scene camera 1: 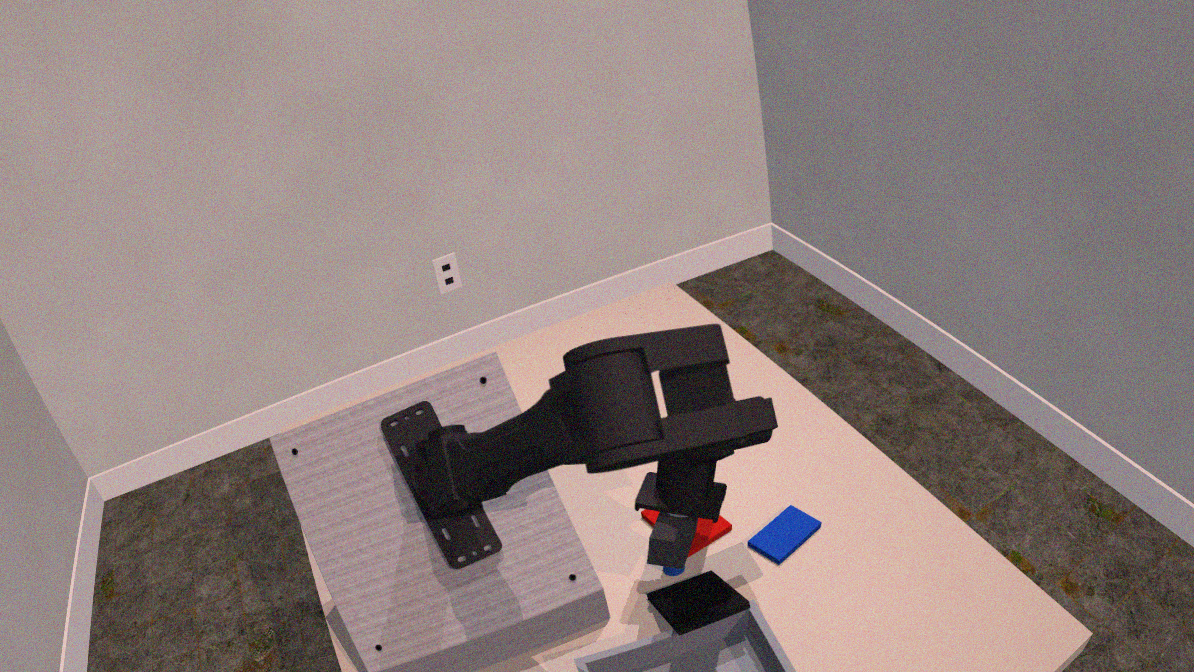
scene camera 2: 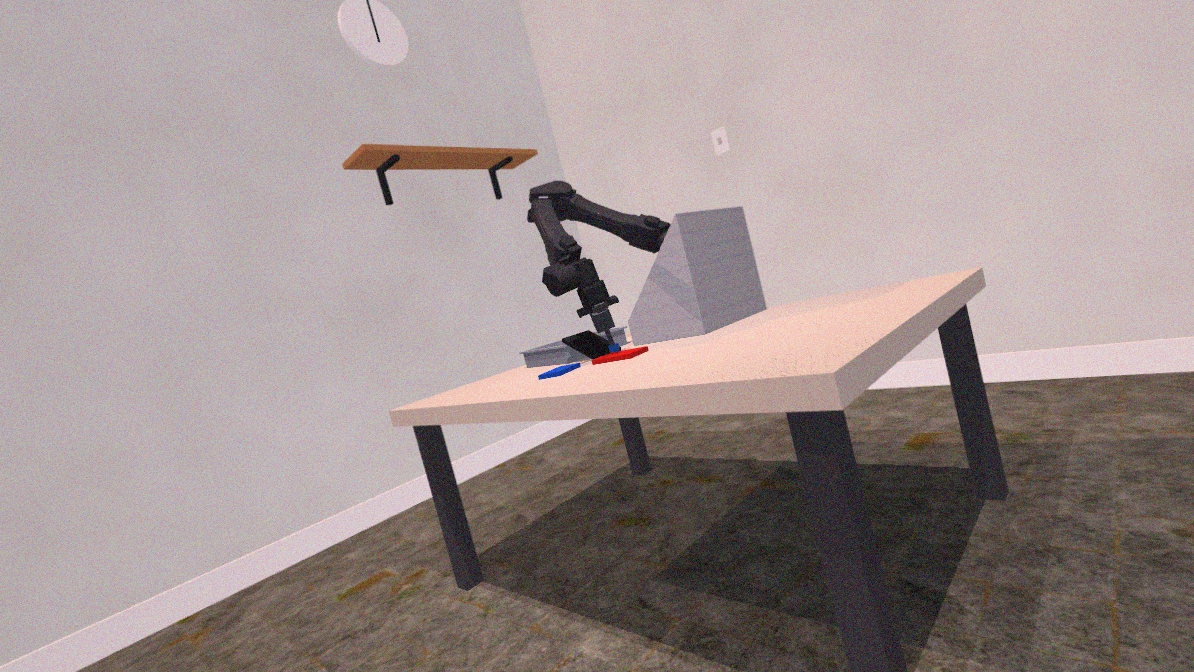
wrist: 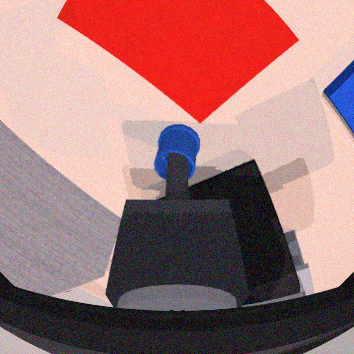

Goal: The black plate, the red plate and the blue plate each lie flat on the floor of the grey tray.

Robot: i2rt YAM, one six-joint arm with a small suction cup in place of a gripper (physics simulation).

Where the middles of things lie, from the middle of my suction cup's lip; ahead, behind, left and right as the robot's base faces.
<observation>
The black plate (scene camera 1: 688,605) lies 20 mm behind my suction cup, 90 mm to the right of it and 20 mm above it. The rest, counted from my suction cup: blue plate (scene camera 1: 790,529) (150 mm ahead, 50 mm to the right); then grey tray (scene camera 1: 746,634) (110 mm behind, 240 mm to the right, 20 mm above); then red plate (scene camera 1: 707,532) (60 mm ahead, 60 mm to the left).
</observation>
